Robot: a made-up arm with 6 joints. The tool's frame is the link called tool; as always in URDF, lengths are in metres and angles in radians. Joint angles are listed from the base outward.
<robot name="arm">
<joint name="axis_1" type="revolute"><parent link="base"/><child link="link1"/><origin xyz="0.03 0.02 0.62" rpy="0 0 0"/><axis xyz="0 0 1"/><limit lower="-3.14" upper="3.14"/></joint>
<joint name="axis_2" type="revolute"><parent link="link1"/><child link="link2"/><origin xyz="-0.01 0.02 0" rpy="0 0 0"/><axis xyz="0 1 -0.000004"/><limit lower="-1.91" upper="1.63"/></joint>
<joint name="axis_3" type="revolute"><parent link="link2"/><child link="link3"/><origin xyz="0.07 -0.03 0.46" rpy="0 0 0"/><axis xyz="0 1 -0.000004"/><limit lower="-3.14" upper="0.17"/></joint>
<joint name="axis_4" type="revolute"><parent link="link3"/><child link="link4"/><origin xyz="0.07 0.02 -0.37" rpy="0 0 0"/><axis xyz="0 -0.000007 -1"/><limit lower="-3.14" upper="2.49"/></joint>
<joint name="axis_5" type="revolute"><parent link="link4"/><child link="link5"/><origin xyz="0.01 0.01 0" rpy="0 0 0"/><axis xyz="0 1 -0.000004"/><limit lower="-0.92" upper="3"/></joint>
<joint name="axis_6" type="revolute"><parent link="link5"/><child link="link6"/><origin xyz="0.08 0.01 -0.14" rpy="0 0 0"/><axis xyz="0 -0.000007 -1"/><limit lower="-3.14" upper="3.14"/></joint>
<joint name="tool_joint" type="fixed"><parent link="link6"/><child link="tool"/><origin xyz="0.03 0.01 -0.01" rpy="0 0 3.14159"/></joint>
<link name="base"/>
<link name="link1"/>
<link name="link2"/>
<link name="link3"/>
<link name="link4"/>
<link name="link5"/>
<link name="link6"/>
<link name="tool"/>
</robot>
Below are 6 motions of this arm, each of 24 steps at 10 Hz.
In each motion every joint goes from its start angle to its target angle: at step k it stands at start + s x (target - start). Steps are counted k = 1, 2, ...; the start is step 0. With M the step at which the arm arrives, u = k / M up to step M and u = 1 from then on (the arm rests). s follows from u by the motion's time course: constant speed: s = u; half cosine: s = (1 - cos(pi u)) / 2; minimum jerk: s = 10 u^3 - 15 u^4 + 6 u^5.
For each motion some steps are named. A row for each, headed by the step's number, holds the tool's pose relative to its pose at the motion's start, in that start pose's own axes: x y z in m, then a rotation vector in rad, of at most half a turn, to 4 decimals.
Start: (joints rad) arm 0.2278 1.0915 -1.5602 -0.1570 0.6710 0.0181
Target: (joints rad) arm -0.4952 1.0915 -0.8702 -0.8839 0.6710 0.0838
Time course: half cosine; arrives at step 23
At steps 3, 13, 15, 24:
3: 0.0134 0.0194 -0.0136 0.0089 -0.0302 -0.0052
13: 0.2578 0.1851 -0.1573 -0.0142 -0.4192 -0.0054
15: 0.3213 0.1962 -0.1770 -0.0552 -0.4927 0.0115
24: 0.4506 0.1893 -0.1995 -0.1785 -0.6125 0.0636

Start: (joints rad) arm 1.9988 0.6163 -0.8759 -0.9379 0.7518 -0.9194
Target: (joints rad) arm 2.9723 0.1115 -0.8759 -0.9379 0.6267 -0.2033
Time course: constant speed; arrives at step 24
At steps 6, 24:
6: -0.0711 0.0021 0.1185 0.2561 -0.0317 -0.0441
24: -0.2840 -0.2236 0.4169 0.9230 0.3253 -0.0478

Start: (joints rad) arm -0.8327 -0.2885 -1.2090 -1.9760 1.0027 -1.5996
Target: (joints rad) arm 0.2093 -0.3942 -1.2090 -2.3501 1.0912 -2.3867
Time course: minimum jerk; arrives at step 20
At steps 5, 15, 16, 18, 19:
5: 0.0277 0.0174 0.0320 0.0795 -0.0736 0.0601
15: 0.2049 0.0058 0.3098 0.4009 -0.7858 0.3262
16: 0.2122 -0.0025 0.3250 0.4033 -0.8289 0.3292
18: 0.2196 -0.0123 0.3411 0.4040 -0.8751 0.3309
19: 0.2206 -0.0139 0.3434 0.4039 -0.8820 0.3310

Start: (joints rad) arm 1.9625 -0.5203 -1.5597 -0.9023 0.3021 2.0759
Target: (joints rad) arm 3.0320 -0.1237 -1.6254 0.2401 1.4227 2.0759
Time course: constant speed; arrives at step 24
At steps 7, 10, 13, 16, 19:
7: 0.1026 0.0523 -0.0448 0.3967 -0.3016 -0.2970
10: 0.1662 0.0731 -0.0405 0.5951 -0.4585 -0.3593
13: 0.2345 0.0904 -0.0174 0.8027 -0.6268 -0.3776
16: 0.3012 0.1032 0.0251 1.0140 -0.8025 -0.3491
19: 0.3601 0.1114 0.0857 1.2231 -0.9813 -0.2718

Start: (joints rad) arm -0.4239 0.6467 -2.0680 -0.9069 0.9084 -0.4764
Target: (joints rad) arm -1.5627 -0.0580 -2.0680 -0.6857 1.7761 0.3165
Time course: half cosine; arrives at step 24
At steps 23, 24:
23: 0.8738 0.0999 0.3444 0.2794 -1.2787 -1.9422
24: 0.8751 0.0985 0.3475 0.2829 -1.2836 -1.9499

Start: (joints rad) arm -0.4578 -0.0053 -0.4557 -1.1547 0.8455 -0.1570
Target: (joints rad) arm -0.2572 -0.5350 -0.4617 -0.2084 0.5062 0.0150
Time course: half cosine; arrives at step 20
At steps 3, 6, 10, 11, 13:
3: -0.0009 0.0021 0.0130 -0.0092 0.0373 -0.0554
6: -0.0014 0.0083 0.0501 -0.0355 0.1483 -0.2074
10: 0.0084 0.0202 0.1250 -0.0940 0.3901 -0.4905
11: 0.0139 0.0230 0.1452 -0.1124 0.4596 -0.5627
13: 0.0282 0.0275 0.1832 -0.1522 0.5969 -0.6959

